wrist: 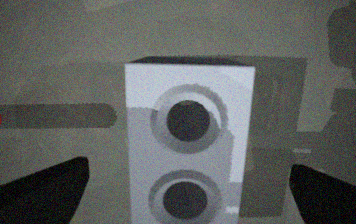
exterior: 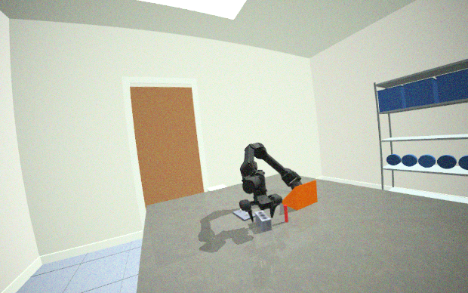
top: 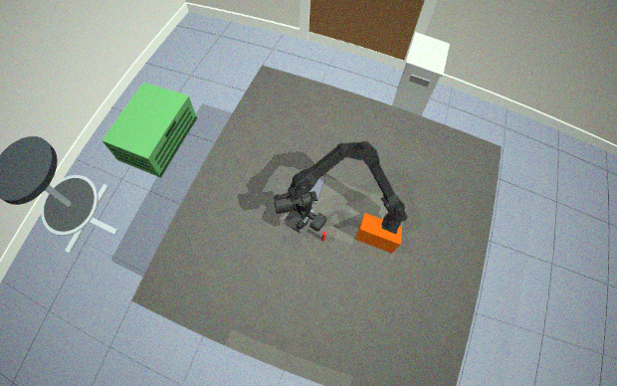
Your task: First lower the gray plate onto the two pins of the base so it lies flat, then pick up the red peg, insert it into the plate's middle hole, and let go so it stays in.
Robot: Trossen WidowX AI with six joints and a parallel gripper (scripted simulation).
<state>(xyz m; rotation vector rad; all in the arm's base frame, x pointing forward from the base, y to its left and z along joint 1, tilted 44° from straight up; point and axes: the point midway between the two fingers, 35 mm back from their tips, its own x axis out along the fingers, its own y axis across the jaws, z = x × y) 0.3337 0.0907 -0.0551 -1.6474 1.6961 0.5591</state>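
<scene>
My gripper tip is now 1 cm below the gray plate. From my gripper tip the other things lie so: red peg: 11 cm behind, 3 cm to the left, 1 cm above.
</scene>
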